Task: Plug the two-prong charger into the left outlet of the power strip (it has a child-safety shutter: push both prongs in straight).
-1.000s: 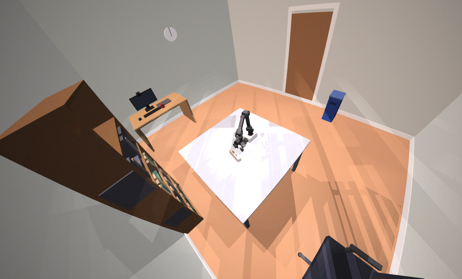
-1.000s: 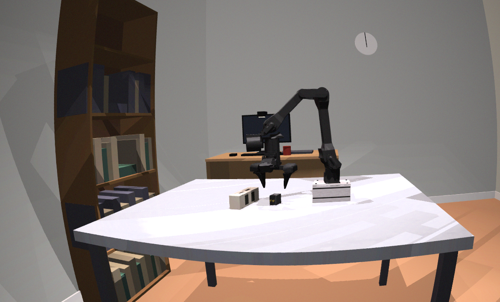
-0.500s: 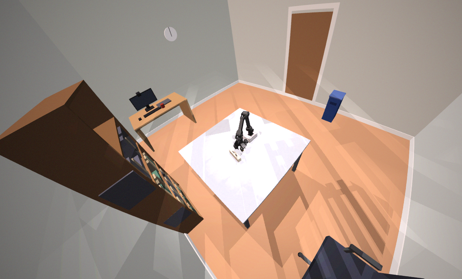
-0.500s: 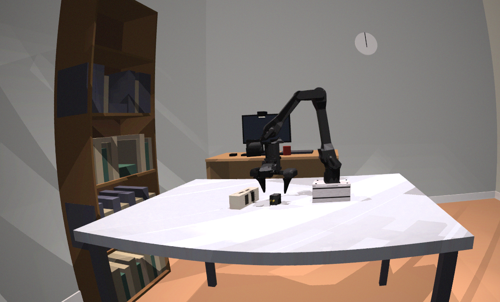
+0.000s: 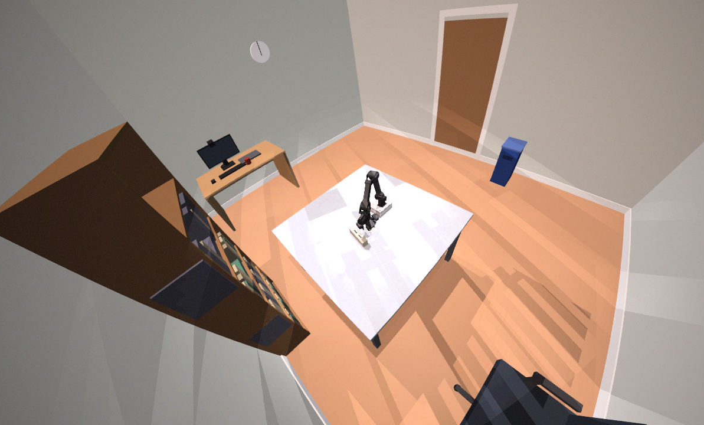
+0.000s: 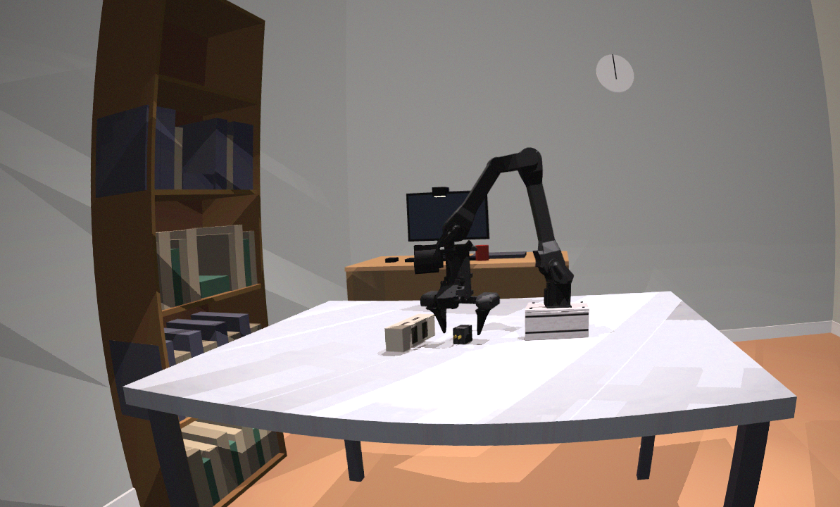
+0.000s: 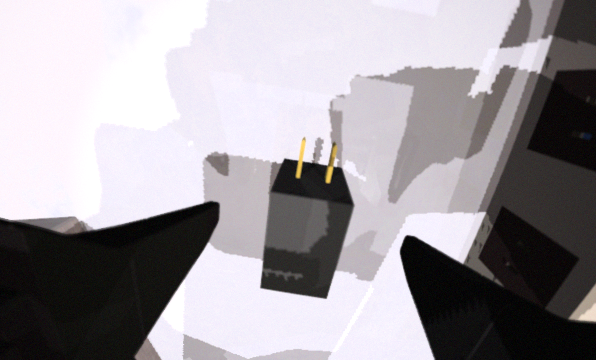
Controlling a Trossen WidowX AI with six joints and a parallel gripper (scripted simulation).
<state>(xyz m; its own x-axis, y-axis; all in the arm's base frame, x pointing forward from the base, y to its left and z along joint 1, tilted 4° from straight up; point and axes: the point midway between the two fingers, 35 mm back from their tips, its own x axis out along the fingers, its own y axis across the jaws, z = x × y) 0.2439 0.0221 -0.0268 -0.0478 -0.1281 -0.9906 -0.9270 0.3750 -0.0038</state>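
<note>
Right now the two-prong charger is 20 mm to the left of my gripper tip.
</note>
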